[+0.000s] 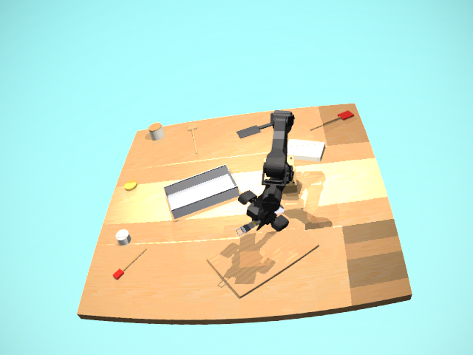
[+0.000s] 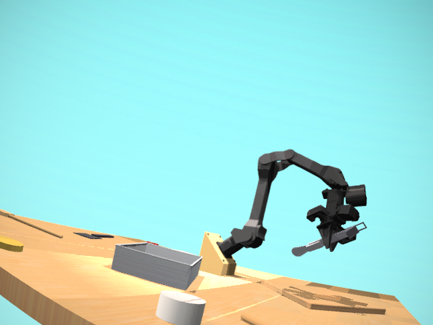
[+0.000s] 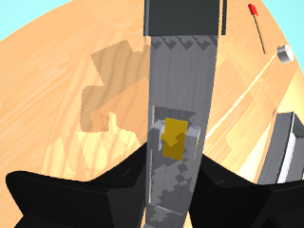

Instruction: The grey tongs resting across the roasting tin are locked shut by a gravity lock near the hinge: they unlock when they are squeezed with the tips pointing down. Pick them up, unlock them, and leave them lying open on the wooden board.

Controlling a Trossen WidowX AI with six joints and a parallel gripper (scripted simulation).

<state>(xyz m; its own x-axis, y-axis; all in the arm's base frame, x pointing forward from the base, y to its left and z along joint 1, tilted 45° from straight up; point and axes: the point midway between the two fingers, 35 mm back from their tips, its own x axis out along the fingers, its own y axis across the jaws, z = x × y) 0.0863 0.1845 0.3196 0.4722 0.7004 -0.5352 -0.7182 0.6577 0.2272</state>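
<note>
Now: gripper tip 1 cm past the yellow lock piece, 2 cm to the right of it and 4 cm below it. From my gripper tip the other things lie so: roasting tin: 26 cm ahead, 36 cm to the right, 12 cm below; then white cylinder: 60 cm ahead, 12 cm to the right, 13 cm below; then wooden board: 1 cm behind, 14 cm below.
</note>
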